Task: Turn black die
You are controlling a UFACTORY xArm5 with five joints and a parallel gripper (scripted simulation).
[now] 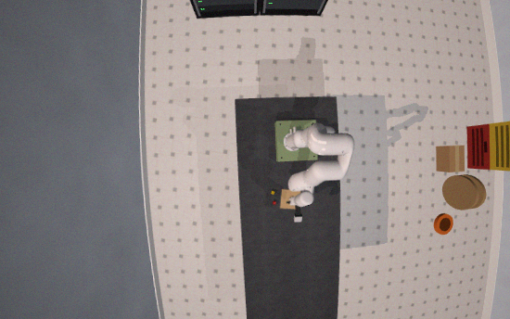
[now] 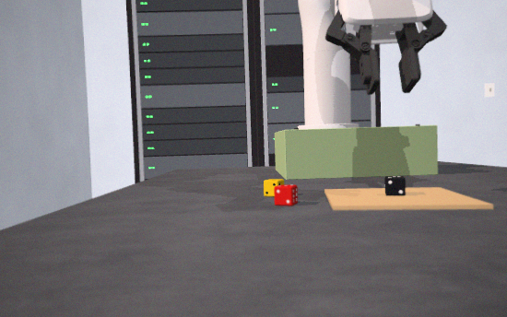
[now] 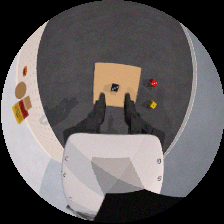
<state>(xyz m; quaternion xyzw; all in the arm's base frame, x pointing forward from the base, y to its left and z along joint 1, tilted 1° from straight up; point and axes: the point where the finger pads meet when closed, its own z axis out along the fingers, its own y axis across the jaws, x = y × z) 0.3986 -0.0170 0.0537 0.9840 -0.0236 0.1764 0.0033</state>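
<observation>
The black die is 13 cm below my hand and 1 cm ahead of it. The rest, counted from my hand: tan mat (14 cm below, 1 cm ahead); red die (13 cm below, 12 cm to the right, 2 cm ahead); yellow die (13 cm to the right, 13 cm below, 5 cm behind).
</observation>
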